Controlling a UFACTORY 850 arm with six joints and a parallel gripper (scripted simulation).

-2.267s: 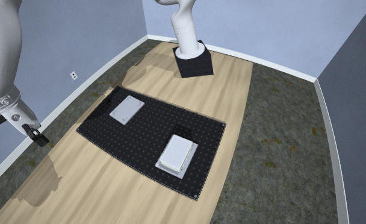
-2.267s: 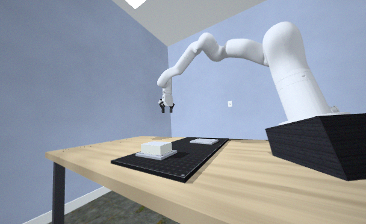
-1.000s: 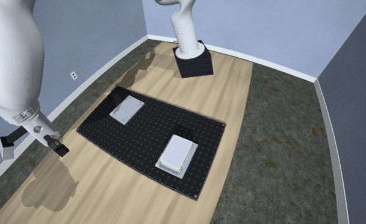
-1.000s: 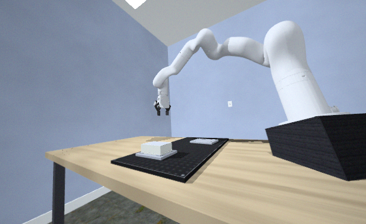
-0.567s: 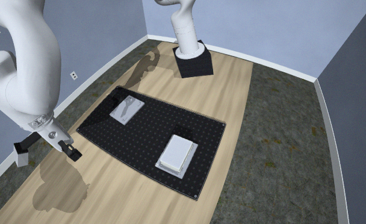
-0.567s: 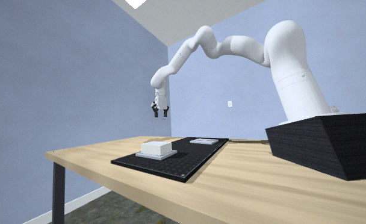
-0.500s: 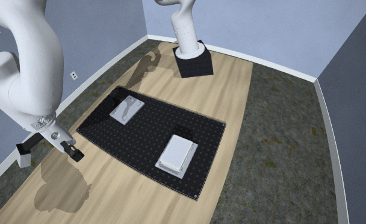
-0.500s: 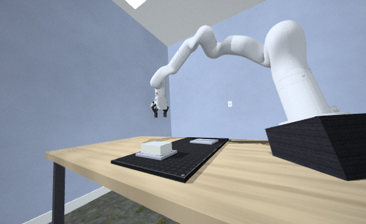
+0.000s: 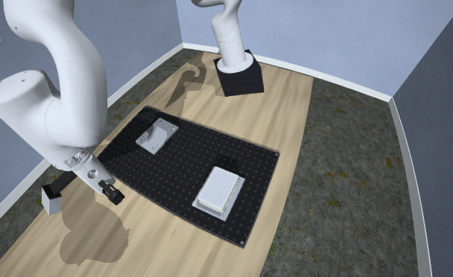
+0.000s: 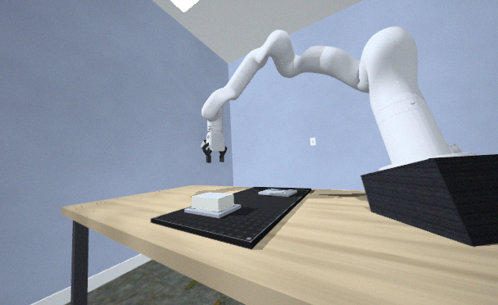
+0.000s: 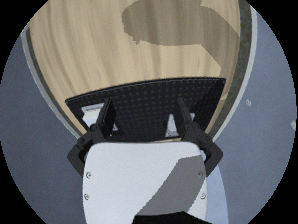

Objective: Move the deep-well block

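The white deep-well block lies 210 mm behind my hand, 190 mm to the left of it and 150 mm below it. Round my hand: plate nest N2: 280 mm behind, 170 mm to the right, 180 mm below; then plate nest N1: 210 mm behind, 190 mm to the left, 180 mm below.
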